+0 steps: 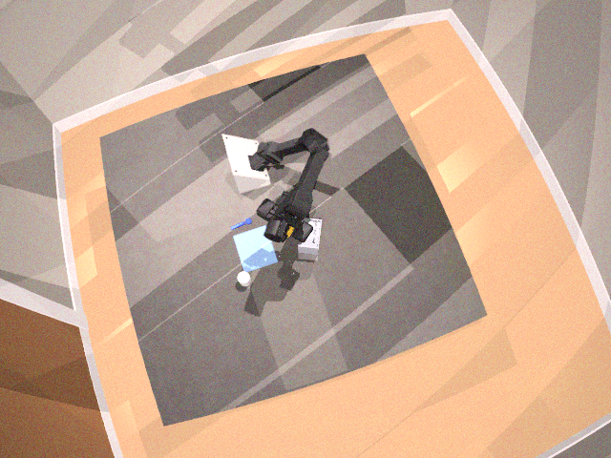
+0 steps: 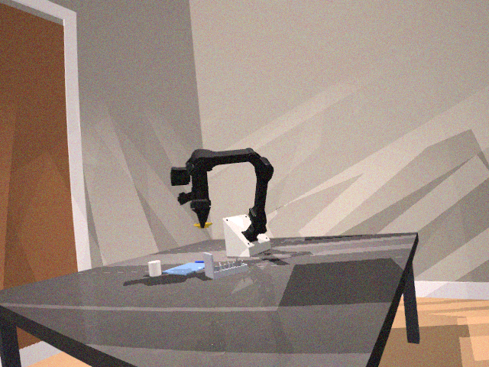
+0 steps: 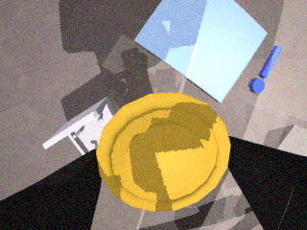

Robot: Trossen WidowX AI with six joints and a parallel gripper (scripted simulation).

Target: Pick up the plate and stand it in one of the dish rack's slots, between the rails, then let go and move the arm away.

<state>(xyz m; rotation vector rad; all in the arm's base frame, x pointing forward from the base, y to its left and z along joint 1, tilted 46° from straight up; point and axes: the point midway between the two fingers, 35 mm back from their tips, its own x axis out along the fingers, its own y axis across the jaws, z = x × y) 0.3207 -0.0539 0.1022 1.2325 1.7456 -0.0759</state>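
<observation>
Right now the dish rack is 90 mm to the left of my gripper tip and 140 mm below it. From my gripper tip the other things lie so: yellow plate (10 mm above); blue spoon (120 mm behind, 140 mm to the right, 160 mm below); mat (10 mm behind, 120 mm to the right, 160 mm below).
</observation>
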